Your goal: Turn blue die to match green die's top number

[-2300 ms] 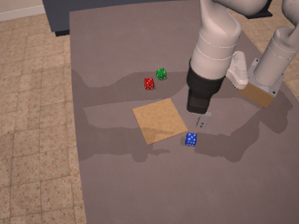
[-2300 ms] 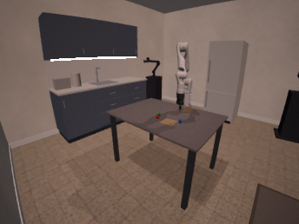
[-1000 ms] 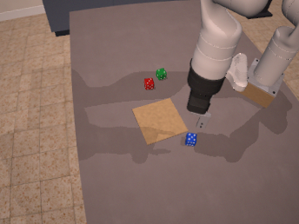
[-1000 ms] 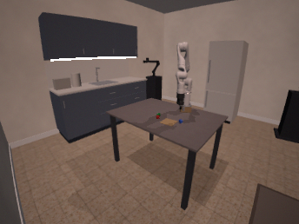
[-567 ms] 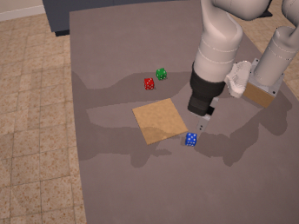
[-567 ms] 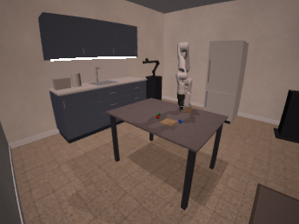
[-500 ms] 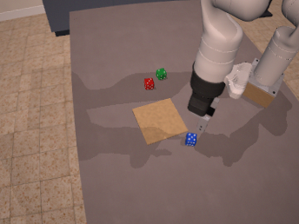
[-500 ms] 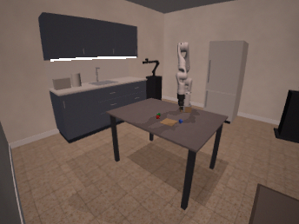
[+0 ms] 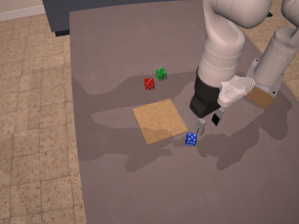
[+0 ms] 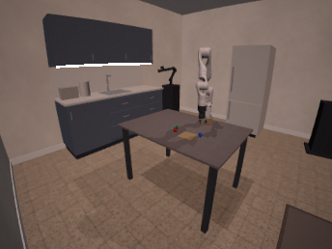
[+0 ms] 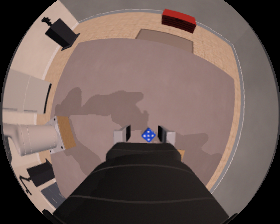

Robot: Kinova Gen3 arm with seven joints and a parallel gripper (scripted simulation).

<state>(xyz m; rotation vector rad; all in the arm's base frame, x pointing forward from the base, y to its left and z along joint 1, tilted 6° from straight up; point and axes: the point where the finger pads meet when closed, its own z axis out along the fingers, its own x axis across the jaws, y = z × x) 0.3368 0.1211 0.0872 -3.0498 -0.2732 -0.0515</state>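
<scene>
Right now my hand is 12 cm above the blue die, 2 cm to the left of it and 1 cm short of it. Round my hand: red die (28 cm to the right, 12 cm below, 5 cm ahead); tan mat (13 cm to the right, 13 cm below, 7 cm ahead); green die (31 cm to the right, 12 cm below, 1 cm behind).
</scene>
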